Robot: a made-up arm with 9 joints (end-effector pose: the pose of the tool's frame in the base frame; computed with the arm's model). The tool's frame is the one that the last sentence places. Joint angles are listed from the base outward.
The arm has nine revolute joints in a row. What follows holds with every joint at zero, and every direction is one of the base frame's. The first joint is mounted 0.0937 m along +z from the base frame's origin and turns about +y. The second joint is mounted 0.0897 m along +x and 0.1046 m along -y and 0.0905 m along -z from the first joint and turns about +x. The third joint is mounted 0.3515 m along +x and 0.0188 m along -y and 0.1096 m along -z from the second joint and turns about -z. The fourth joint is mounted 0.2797 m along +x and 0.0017 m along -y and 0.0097 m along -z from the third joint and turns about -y. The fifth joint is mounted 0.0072 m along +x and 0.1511 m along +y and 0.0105 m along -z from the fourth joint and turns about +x. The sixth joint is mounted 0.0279 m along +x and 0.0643 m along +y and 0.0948 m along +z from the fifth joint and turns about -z. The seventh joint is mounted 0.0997 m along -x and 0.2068 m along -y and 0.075 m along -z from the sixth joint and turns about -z. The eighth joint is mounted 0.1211 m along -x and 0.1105 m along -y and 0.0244 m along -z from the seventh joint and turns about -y. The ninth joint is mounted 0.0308 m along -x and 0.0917 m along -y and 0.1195 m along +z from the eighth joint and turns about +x. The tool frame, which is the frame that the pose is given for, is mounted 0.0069 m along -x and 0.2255 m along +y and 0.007 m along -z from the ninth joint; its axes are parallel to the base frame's.
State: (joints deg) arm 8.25 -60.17 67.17 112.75 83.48 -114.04 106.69 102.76 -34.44
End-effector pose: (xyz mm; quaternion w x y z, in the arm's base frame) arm 695.2 -143.3 35.5 0.0704 0.2625 -0.8647 0.4224
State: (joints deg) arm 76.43 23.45 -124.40 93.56 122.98 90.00 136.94 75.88 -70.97
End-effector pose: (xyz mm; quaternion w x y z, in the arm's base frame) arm -172.5 -40.9 -296.4 0.7220 -0.3727 0.0249 0.5824
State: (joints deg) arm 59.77 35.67 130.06 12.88 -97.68 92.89 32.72 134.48 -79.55
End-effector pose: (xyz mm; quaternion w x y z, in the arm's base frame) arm -237.6 40.9 -642.3 0.3066 0.1952 0.4192 -0.8320
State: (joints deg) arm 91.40 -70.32 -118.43 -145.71 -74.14 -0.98 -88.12 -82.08 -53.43
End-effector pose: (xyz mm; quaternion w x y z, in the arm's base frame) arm -545.9 -356.1 -48.5 0.5749 -0.3224 0.4574 0.5970
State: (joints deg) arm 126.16 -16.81 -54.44 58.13 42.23 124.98 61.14 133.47 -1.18
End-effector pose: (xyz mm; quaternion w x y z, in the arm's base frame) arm -350.3 305.6 -7.4 0.5394 -0.6738 0.3590 0.3551
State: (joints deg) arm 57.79 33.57 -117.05 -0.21 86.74 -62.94 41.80 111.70 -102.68
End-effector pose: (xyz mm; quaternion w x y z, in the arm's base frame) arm -197.4 498.1 -128.0 0.8048 0.3402 0.4732 -0.1119
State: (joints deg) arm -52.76 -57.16 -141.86 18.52 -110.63 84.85 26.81 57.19 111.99
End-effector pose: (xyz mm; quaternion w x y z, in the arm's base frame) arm 620.5 -767.6 -84.9 0.1748 -0.1460 0.2769 -0.9335
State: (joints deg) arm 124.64 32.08 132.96 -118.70 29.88 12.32 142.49 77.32 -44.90
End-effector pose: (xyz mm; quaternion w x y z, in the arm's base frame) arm -447.9 -329.2 -62.2 0.6749 -0.4480 -0.4689 -0.3521
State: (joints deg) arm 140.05 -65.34 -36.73 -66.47 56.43 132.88 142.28 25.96 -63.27
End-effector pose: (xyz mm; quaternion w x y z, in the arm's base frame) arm -767.3 -44.4 172.3 0.1580 0.2557 0.8676 0.3962
